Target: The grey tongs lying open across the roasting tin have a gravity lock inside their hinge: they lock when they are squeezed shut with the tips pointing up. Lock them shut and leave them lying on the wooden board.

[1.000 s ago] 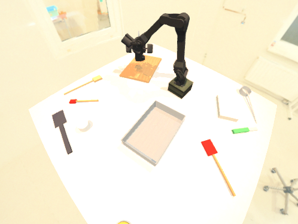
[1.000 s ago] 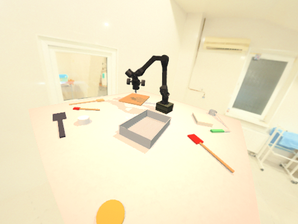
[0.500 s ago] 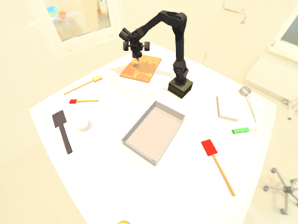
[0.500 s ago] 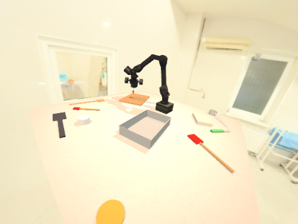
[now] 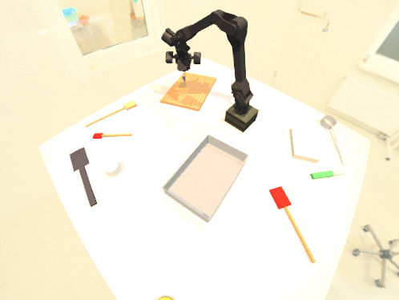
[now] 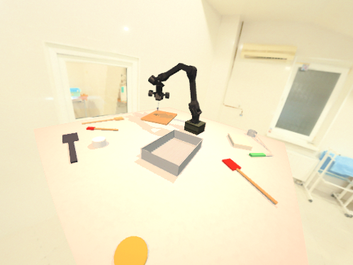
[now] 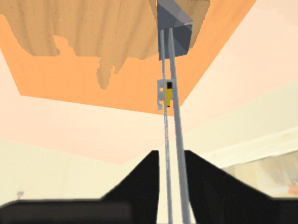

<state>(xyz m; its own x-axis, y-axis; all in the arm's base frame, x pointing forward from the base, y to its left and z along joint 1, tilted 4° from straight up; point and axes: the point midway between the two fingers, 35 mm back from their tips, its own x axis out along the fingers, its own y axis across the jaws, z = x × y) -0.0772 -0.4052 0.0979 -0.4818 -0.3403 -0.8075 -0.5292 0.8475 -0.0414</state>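
Now: gripper tip 2 cm short of the yellow piece, 2 cm above it and 1 cm to the right of it. Round my gripper tip: wooden board (15 cm below, 4 cm to the left, 1 cm ahead); then dark spatula (75 cm ahead, 15 cm below); then roasting tin (46 cm to the left, 46 cm ahead, 13 cm below).
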